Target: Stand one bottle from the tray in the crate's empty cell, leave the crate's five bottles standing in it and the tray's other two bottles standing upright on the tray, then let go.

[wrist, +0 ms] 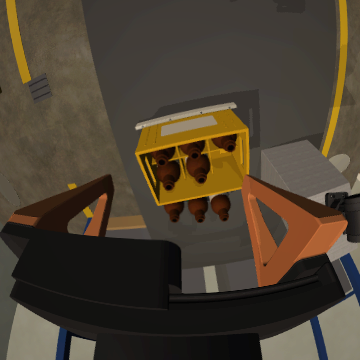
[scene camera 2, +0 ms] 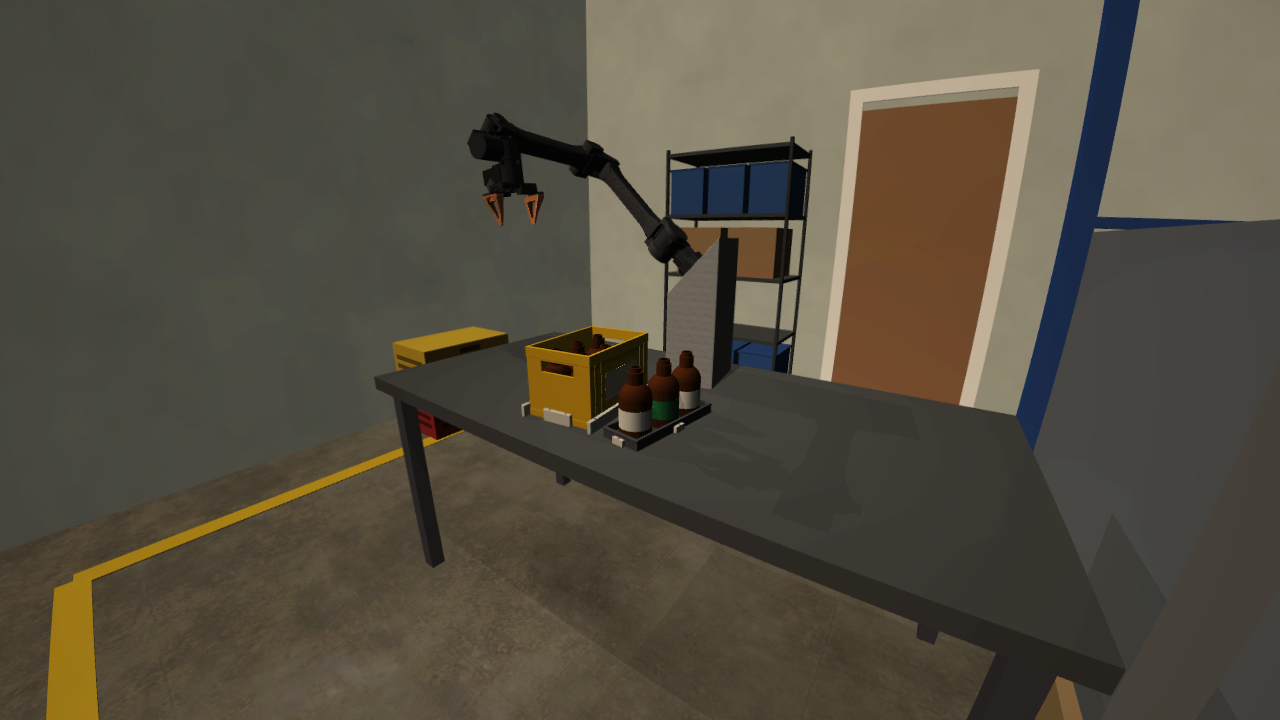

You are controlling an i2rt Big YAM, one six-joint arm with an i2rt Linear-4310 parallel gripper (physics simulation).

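Places are measured from the arm's base along level axes (x right, y ahead, z up), in centimetres.
Pixels of known places: gripper, between the fingertips: (wrist: 177,181) (scene camera 2: 517,225); arm's base, origin of its link: (scene camera 2: 698,272).
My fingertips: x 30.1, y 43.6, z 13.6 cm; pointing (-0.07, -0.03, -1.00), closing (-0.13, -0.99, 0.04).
Note:
Ahead of a thing's pixels: the offset from my fingertips to its middle. "spot": to the spot under its first point. Level surfaces: height alone.
The yellow crate @(dx -20.6, dy -4.0, dz -36.9 cm) (scene camera 2: 559,394) (wrist: 231,121) stands upright on the table. In the wrist view several brown bottles @(dx -24.6, dy -4.8, dz -37.1 cm) (wrist: 198,165) stand in it, and the cell at the lower right, toward the tray and pedestal, is empty. A black tray @(spot: dx -46.1, dy +3.8, dz -44.0 cm) (scene camera 2: 658,433) lies beside the crate. On it stand three upright brown bottles: a white-labelled one @(dx -40.7, dy +4.8, dz -37.4 cm) (scene camera 2: 635,400) (wrist: 174,208) at the front, a green-labelled one @(dx -42.5, dy -3.9, dz -37.4 cm) (scene camera 2: 664,386) (wrist: 198,207) in the middle, and another white-labelled one @(dx -43.6, dy -12.5, dz -37.4 cm) (scene camera 2: 687,377) (wrist: 221,204) nearest the pedestal. My gripper (scene camera 2: 517,222) (wrist: 177,181) is open and empty, high above the crate.
The grey pedestal (scene camera 2: 693,313) (wrist: 305,165) rises behind the crate and tray. White strips @(spot: dx -22.5, dy +10.7, dz -43.9 cm) (scene camera 2: 557,417) border the crate's base. The table @(dz -45.7 cm) (scene camera 2: 850,501) extends to the right. A shelf rack (scene camera 2: 792,179) and a yellow box (scene camera 2: 447,343) stand beyond the table.

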